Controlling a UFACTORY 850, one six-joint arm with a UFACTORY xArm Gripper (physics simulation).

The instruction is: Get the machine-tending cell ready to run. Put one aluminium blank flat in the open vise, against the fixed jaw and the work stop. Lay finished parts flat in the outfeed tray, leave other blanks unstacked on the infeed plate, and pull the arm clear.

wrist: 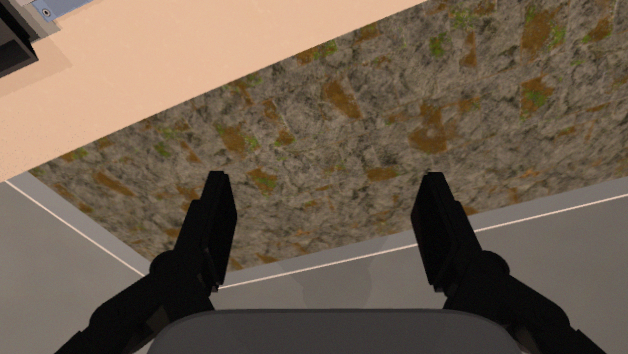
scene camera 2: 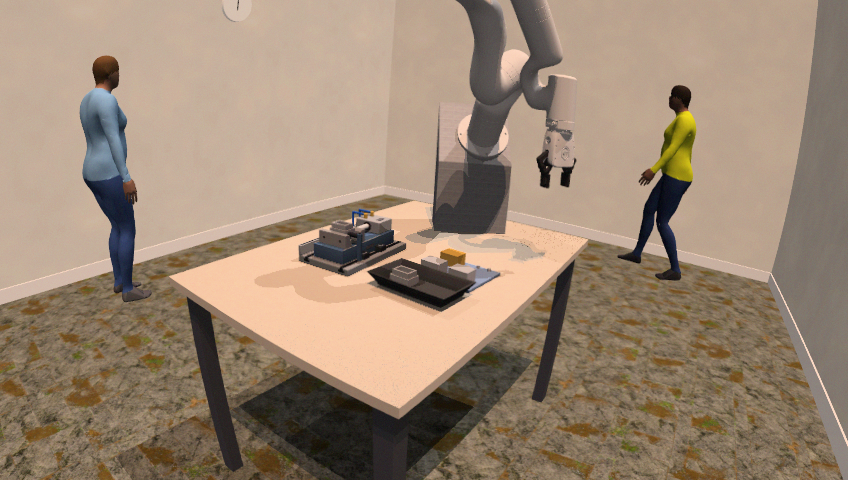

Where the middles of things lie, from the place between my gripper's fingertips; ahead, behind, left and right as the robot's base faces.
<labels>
My gripper is now 400 mm short of the black outfeed tray [scene camera 2: 435, 287], 90 mm to the left of it and 240 mm above it. The rest, counted from my hand: vise body [scene camera 2: 328, 252] (400 mm ahead, 400 mm to the right, 220 mm below).
</labels>
